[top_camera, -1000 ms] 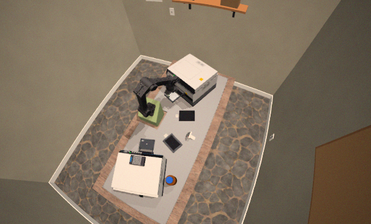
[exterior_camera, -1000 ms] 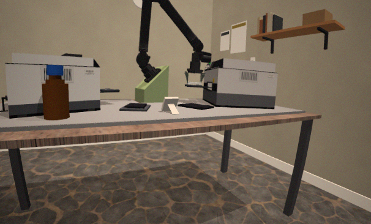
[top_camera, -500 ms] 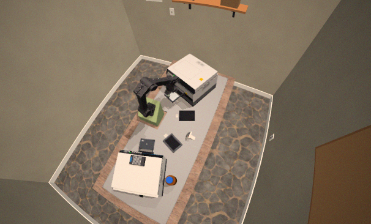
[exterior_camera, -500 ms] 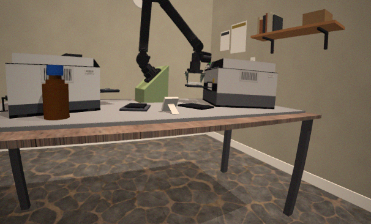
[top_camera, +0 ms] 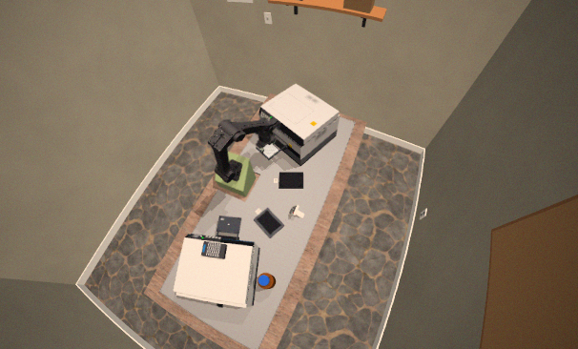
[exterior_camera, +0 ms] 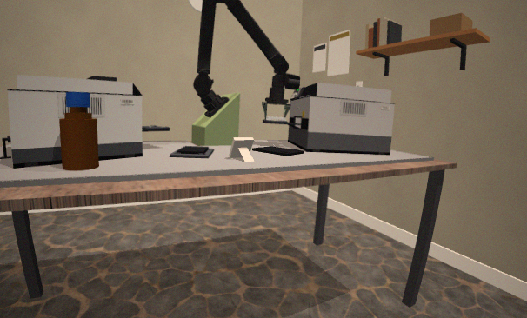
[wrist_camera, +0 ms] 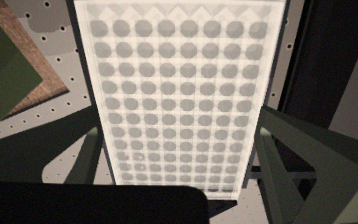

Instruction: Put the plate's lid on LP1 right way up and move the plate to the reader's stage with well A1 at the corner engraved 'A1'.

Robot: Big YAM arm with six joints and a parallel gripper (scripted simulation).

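The lidded white well plate is right at my hand. The rest, counted from my hand: black pad (22 cm ahead, 12 cm below, 10 cm to the right); then dark lid (42 cm to the right, 22 cm ahead, 11 cm below); then grey pad (42 cm to the right, 22 cm ahead, 12 cm below).
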